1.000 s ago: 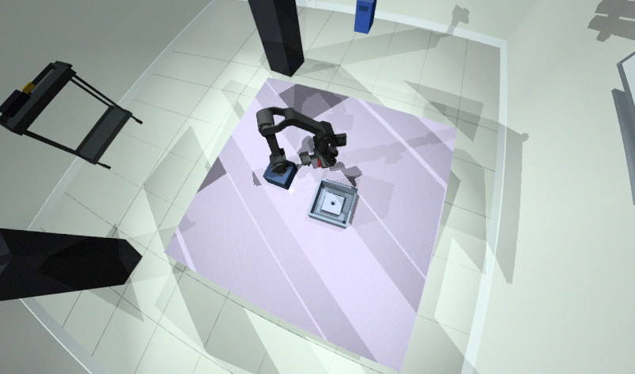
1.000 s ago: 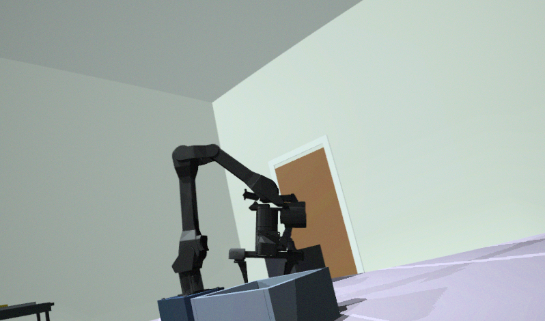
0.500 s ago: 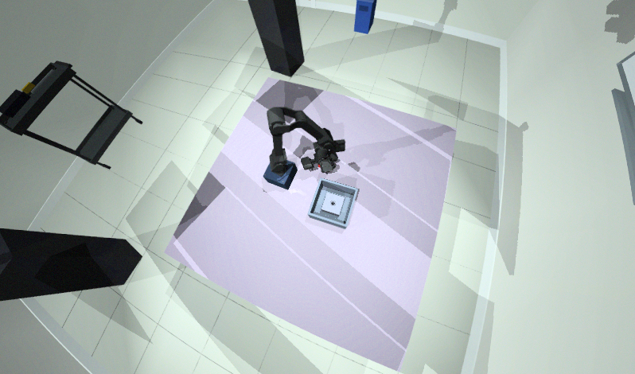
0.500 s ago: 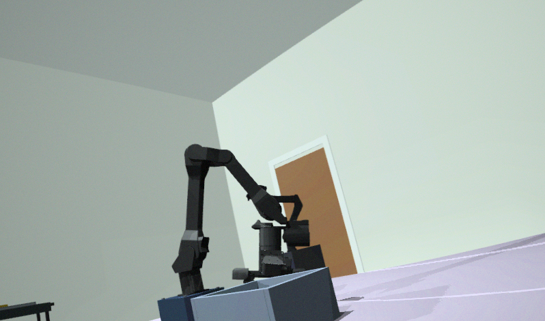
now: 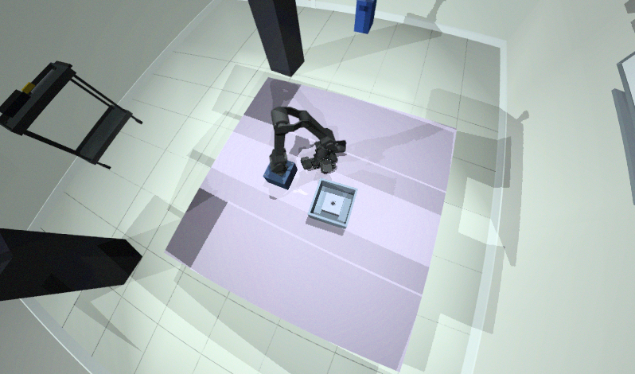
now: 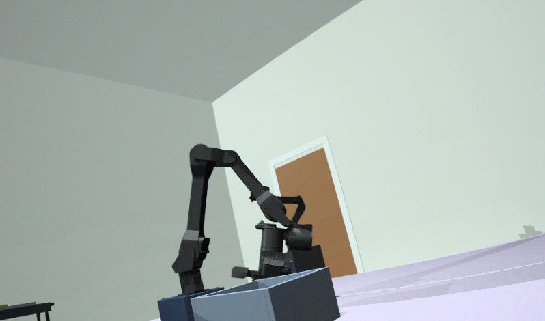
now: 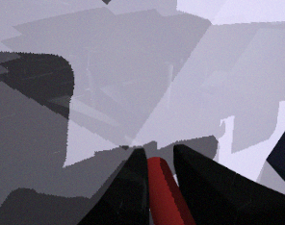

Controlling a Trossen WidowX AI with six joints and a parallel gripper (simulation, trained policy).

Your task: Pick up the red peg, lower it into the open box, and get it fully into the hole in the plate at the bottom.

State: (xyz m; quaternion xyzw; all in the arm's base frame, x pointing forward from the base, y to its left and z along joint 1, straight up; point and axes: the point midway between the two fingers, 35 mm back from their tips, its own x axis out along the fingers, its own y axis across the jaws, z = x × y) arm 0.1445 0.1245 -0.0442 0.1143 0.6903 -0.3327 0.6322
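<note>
My gripper tip is 18 cm short of the grey plate, 13 cm to the left of it and 3 cm below it. The rest, counted from my gripper tip: grey box: 18 cm ahead, 13 cm to the right, 1 cm above; red peg: 1 cm to the left, 3 cm above.
</note>
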